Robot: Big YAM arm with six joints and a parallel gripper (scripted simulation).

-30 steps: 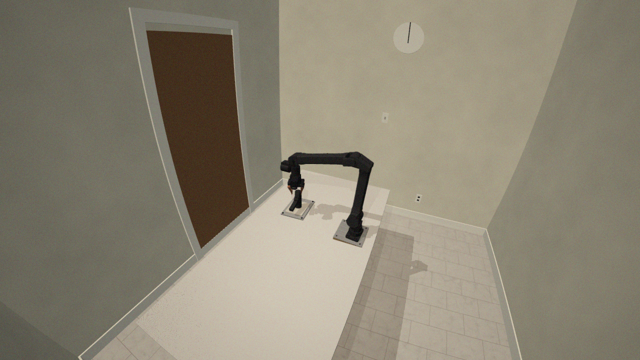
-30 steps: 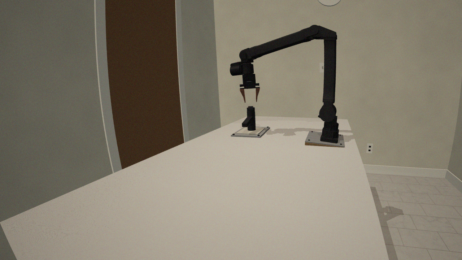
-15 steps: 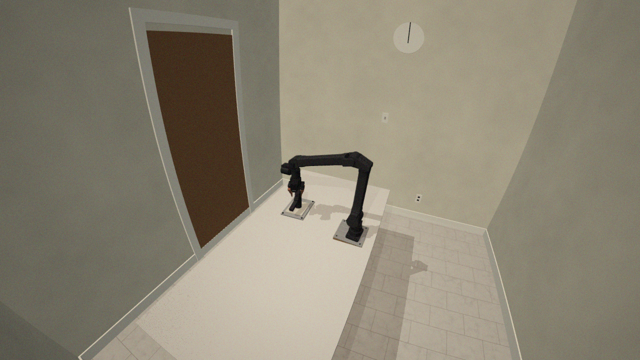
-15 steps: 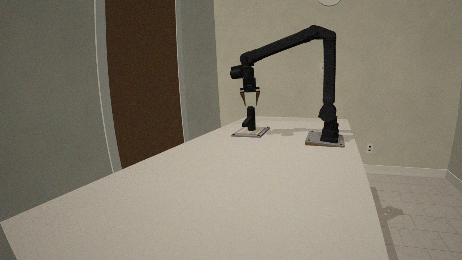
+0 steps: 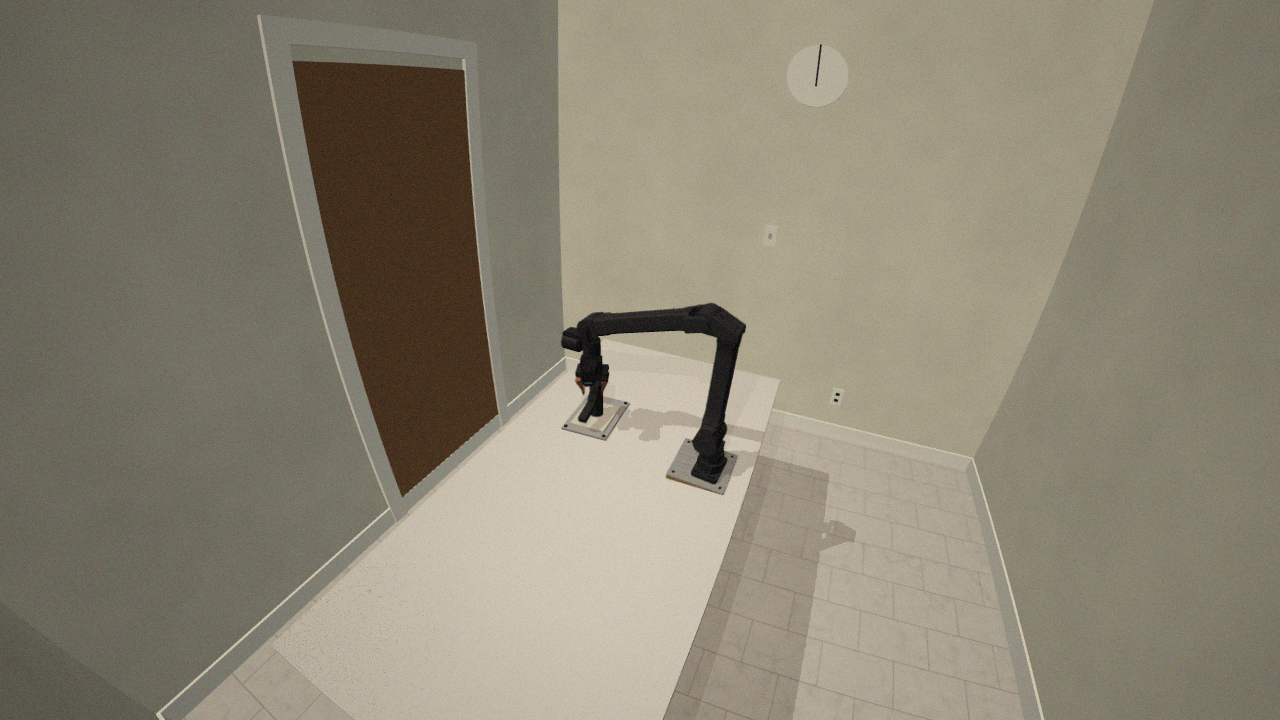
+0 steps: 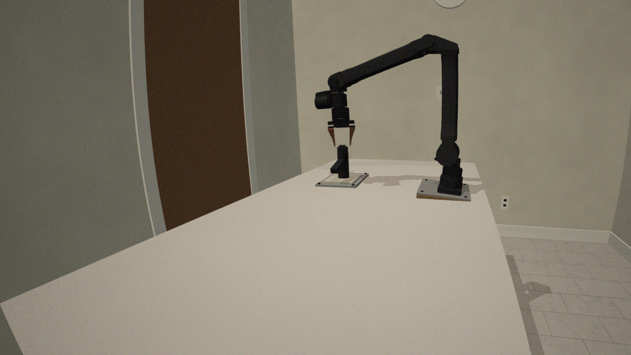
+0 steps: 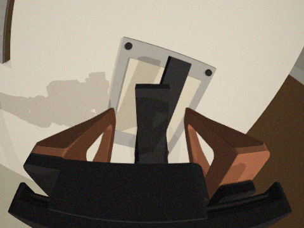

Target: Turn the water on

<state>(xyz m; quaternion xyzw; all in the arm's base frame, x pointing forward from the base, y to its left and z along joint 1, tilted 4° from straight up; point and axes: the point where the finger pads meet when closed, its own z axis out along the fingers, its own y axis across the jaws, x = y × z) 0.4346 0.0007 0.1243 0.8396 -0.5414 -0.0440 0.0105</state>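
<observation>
My gripper is now 4 cm to the left of the lever, 2 cm short of it and 2 cm above it. Round my hand: black tap (7 cm below, 6 cm to the right, 3 cm ahead).
</observation>
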